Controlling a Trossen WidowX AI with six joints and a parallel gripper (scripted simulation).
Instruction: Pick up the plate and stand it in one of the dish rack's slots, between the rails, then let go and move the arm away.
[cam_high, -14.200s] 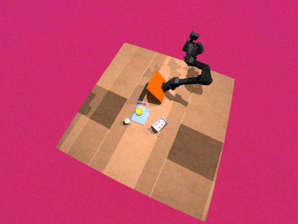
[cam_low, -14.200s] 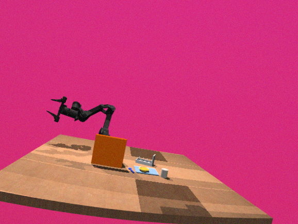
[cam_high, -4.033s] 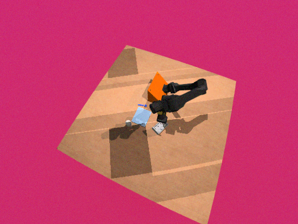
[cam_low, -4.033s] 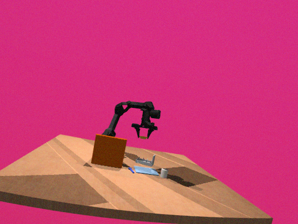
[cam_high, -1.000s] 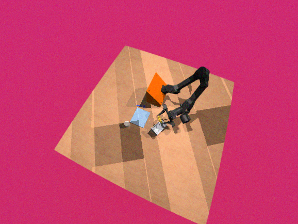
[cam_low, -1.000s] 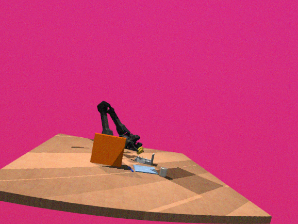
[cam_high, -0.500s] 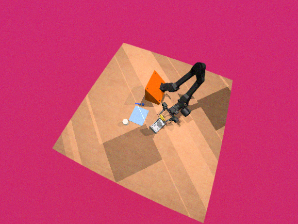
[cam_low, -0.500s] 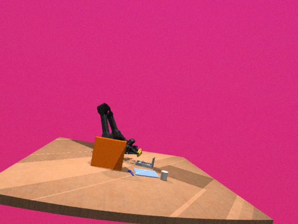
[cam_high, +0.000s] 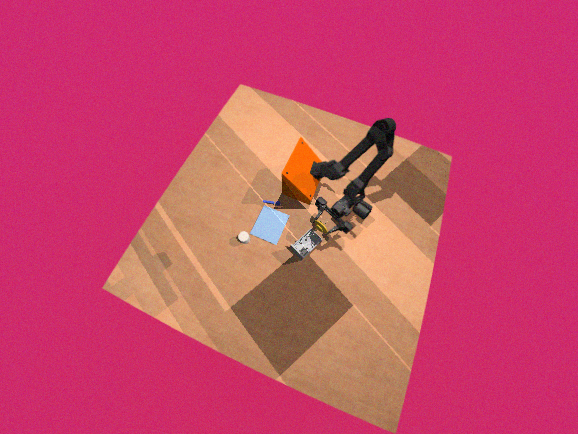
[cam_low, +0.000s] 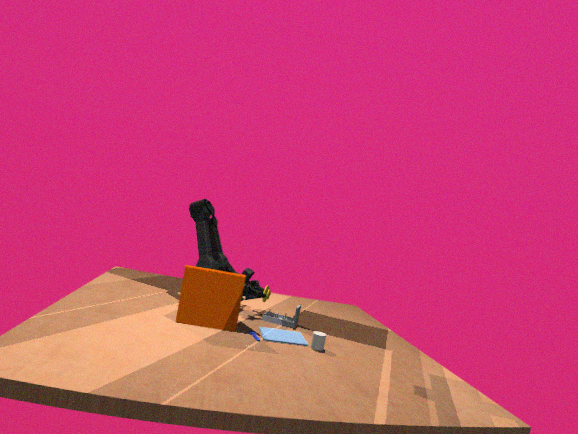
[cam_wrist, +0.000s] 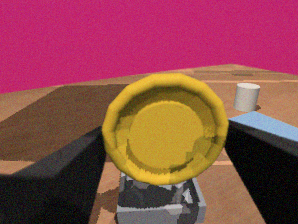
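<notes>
My gripper tip is now 6 cm short of the grey dish rack, 3 cm to the left of it and 7 cm above it. From my gripper tip the other things lie so: light blue mat (2 cm ahead, 21 cm to the right, 9 cm below); then yellow plate (1 cm behind).
</notes>
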